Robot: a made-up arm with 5 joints. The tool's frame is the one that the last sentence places.
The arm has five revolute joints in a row. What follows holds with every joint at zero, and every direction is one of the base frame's.
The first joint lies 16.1 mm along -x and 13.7 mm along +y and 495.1 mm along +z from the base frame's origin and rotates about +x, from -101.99 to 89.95 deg.
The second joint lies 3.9 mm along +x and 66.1 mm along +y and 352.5 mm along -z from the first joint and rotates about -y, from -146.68 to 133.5 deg.
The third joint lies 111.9 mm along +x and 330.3 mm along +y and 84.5 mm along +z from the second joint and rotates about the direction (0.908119, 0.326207, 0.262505), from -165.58 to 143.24 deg.
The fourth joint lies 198.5 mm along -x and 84 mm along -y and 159.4 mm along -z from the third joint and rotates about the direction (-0.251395, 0.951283, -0.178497), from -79.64 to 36.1 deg.
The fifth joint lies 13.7 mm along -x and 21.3 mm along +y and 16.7 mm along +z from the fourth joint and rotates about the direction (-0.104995, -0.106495, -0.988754), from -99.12 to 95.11 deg.
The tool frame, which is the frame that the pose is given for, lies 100.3 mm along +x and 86.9 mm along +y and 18.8 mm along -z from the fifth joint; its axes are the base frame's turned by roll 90, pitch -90 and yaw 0 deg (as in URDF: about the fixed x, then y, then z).
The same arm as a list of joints. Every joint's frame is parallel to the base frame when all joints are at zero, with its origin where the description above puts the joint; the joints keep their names.
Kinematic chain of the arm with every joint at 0, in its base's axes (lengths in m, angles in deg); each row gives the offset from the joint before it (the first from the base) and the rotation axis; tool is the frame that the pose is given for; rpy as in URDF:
joint 1: xyz -0.0161 0.0137 0.4951 axis +x
joint 2: xyz 0.0039 0.0661 -0.3525 axis -y
joint 3: xyz 0.1119 0.3303 0.0845 axis 0.908119 0.326207 0.262505
joint 4: xyz -0.1985 -0.084 -0.1594 axis -0.251395 0.951283 -0.178497
joint 5: xyz -0.0137 0.0213 0.0167 axis -0.104995 -0.106495 -0.988754
tool: xyz 0.1003 0.0869 -0.0188 rpy 90 -90 0
Joint limits (deg, base to tool): -101.99..89.95 -146.68..133.5 -165.58..143.24 -79.64..36.1 -99.12..95.11

